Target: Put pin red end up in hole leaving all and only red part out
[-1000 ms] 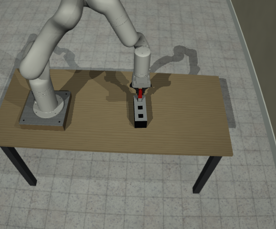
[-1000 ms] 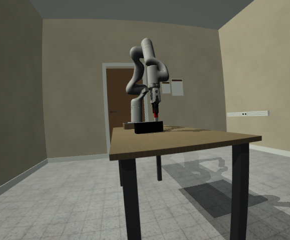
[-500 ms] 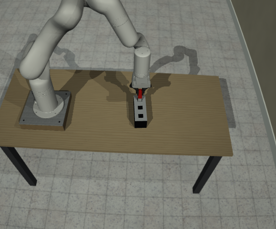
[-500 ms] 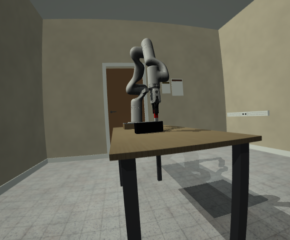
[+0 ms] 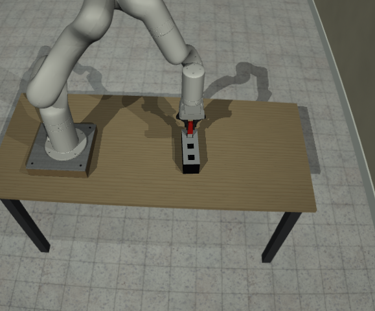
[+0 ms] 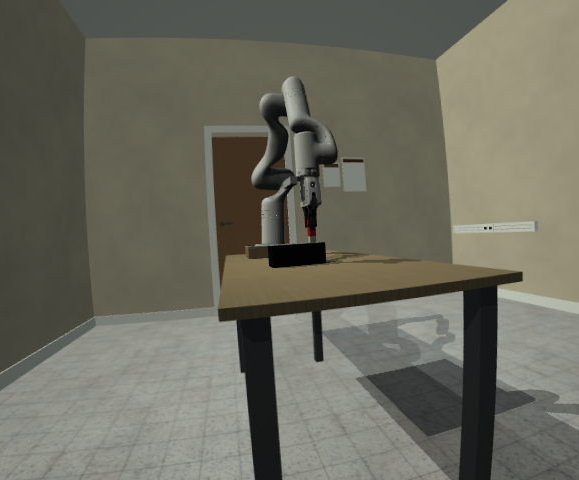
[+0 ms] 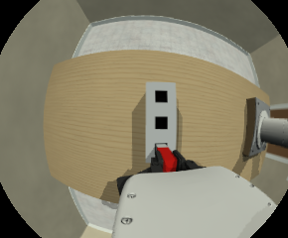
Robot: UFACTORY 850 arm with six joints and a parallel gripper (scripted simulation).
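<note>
Now: the pin 20 mm below my hand. From my hand the other things lie so: black block (110 mm below, 60 mm to the right, 10 mm ahead).
</note>
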